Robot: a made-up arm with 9 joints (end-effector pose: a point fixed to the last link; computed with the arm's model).
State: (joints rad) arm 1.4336 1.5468 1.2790 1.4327 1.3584 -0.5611 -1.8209 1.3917 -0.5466
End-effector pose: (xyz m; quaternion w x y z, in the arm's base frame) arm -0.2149 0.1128 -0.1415 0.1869 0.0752 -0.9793 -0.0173
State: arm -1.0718 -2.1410 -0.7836 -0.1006 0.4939 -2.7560 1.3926 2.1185 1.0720
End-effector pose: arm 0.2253 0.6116 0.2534 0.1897 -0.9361 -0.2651 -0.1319
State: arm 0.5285 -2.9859 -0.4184 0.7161 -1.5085 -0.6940 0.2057 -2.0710 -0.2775
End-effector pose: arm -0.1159 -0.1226 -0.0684 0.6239 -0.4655 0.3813 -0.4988
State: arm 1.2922 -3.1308 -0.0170 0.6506 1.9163 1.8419 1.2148 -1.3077 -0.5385
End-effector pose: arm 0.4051 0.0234 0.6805 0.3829 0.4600 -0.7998 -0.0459
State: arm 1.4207 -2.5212 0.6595 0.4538 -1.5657 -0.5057 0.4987 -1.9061 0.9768
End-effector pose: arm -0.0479 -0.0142 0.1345 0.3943 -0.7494 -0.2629 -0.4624
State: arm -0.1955 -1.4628 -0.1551 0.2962 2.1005 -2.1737 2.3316 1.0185 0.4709
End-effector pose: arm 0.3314 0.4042 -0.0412 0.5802 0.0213 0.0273 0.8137
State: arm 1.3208 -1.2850 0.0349 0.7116 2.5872 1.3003 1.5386 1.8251 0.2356
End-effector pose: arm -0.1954 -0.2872 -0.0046 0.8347 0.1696 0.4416 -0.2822
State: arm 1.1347 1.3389 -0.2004 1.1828 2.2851 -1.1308 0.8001 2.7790 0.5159
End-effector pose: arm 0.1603 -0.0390 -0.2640 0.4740 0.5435 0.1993 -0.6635
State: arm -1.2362 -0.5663 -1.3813 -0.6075 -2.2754 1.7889 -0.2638 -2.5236 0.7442
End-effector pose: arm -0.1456 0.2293 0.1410 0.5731 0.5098 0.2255 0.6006
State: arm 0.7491 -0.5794 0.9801 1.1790 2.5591 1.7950 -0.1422 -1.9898 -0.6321
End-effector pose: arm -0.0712 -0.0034 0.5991 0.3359 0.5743 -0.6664 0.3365
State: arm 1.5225 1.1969 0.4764 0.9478 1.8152 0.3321 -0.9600 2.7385 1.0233
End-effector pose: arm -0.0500 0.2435 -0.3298 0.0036 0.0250 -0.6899 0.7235
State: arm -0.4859 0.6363 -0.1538 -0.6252 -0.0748 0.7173 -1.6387 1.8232 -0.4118
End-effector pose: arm 0.2011 0.1947 -0.1415 0.3332 -0.5790 0.1817 0.7216
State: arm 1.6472 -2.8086 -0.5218 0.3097 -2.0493 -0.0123 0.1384 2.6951 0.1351
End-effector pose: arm 0.0986 -0.2715 0.2536 0.1293 -0.7187 0.6704 -0.1317
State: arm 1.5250 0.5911 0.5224 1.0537 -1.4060 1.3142 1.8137 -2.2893 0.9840
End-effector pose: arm -0.0965 0.1718 -0.1627 0.5925 -0.0358 0.7055 -0.3873
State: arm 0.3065 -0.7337 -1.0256 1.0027 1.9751 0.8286 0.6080 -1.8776 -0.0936
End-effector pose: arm 0.5312 -0.3030 0.1964 0.4262 0.6369 -0.4221 -0.4843
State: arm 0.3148 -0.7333 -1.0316 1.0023 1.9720 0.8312 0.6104 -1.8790 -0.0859
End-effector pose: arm 0.5314 -0.3050 0.1879 0.4205 0.6390 -0.4158 -0.4920
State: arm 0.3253 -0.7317 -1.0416 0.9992 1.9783 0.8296 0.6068 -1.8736 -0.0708
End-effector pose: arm 0.5327 -0.3081 0.1749 0.4160 0.6368 -0.4095 -0.5037
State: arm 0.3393 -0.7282 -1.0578 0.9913 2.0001 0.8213 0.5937 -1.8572 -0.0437
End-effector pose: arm 0.5358 -0.3123 0.1545 0.4138 0.6276 -0.4032 -0.5219
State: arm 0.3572 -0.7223 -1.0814 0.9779 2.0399 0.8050 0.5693 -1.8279 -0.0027
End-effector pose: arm 0.5406 -0.3170 0.1258 0.4146 0.6103 -0.3965 -0.5463
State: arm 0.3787 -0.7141 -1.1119 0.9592 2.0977 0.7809 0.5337 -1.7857 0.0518
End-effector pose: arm 0.5472 -0.3201 0.0895 0.4194 0.5856 -0.3889 -0.5744
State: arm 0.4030 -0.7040 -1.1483 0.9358 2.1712 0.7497 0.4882 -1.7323 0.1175
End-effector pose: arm 0.5552 -0.3193 0.0474 0.4288 0.5555 -0.3800 -0.6026
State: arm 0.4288 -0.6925 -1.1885 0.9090 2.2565 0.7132 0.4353 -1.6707 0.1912
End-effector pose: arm 0.5644 -0.3123 0.0019 0.4434 0.5233 -0.3689 -0.6273
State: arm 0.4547 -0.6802 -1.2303 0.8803 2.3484 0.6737 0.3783 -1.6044 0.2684
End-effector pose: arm 0.5744 -0.2976 -0.0448 0.4625 0.4927 -0.3552 -0.6459
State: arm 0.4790 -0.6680 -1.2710 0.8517 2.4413 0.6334 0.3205 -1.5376 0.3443
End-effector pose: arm 0.5842 -0.2754 -0.0901 0.4851 0.4667 -0.3390 -0.6572
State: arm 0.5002 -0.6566 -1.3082 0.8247 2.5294 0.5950 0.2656 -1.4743 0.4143
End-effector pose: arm 0.5925 -0.2476 -0.1316 0.5090 0.4470 -0.3210 -0.6618
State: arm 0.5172 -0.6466 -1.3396 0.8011 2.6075 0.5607 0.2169 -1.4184 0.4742
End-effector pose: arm 0.5985 -0.2177 -0.1671 0.5320 0.4337 -0.3027 -0.6612
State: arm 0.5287 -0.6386 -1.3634 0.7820 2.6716 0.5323 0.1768 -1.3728 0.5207
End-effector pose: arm 0.6021 -0.1902 -0.1942 0.5523 0.4255 -0.2869 -0.6570
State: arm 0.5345 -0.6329 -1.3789 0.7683 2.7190 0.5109 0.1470 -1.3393 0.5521
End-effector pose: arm 0.6043 -0.1686 -0.2121 0.5685 0.4210 -0.2754 -0.6509
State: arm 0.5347 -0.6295 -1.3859 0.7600 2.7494 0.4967 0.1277 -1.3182 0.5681
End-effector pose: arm 0.6061 -0.1553 -0.2205 0.5806 0.4189 -0.2701 -0.6438
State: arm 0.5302 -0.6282 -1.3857 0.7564 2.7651 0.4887 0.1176 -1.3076 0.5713
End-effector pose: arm 0.6083 -0.1499 -0.2208 0.5889 0.4182 -0.2707 -0.6364
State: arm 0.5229 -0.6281 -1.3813 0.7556 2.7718 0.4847 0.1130 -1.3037 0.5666
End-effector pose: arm 0.6109 -0.1495 -0.2162 0.5949 0.4179 -0.2751 -0.6291
